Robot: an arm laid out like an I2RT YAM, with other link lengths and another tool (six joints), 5 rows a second.
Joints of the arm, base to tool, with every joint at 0 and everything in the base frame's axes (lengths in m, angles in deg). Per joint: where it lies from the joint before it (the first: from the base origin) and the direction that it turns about. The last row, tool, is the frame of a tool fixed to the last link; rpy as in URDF.
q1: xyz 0 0 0.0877 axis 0 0 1
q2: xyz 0.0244 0.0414 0.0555 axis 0 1 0
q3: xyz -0.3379 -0.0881 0 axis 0 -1 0
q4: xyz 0.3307 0.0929 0.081 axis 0 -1 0
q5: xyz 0.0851 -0.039 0.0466 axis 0 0 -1
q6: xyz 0.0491 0 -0.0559 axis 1 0 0
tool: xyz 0.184 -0.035 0.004 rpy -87.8 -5.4 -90
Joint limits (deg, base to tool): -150..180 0..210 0..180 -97..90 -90..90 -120..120
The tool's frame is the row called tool.
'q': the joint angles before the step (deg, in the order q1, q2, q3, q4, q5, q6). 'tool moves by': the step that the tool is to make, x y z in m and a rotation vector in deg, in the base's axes. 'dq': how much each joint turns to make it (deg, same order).
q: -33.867, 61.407, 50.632, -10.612, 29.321, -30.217
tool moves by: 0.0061, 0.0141, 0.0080, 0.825, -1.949, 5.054
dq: -0.701, -2.955, -0.404, -1.217, -6.012, -0.416
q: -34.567, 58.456, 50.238, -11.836, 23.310, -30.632
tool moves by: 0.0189, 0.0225, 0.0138, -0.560, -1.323, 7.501
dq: 0.475, -2.362, -0.005, -0.214, -6.737, -2.145
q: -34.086, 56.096, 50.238, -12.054, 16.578, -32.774
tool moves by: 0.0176, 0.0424, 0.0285, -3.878, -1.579, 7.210
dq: 4.714, -3.998, -0.596, 0.838, -1.733, -3.171
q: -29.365, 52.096, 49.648, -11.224, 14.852, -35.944
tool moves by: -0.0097, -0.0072, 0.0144, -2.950, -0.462, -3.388
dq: 0.665, -0.213, -0.001, 2.061, 4.468, -1.484
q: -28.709, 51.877, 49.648, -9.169, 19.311, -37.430
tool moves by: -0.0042, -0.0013, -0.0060, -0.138, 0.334, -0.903
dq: 0.066, -0.437, -1.087, 0.453, 1.005, -0.088
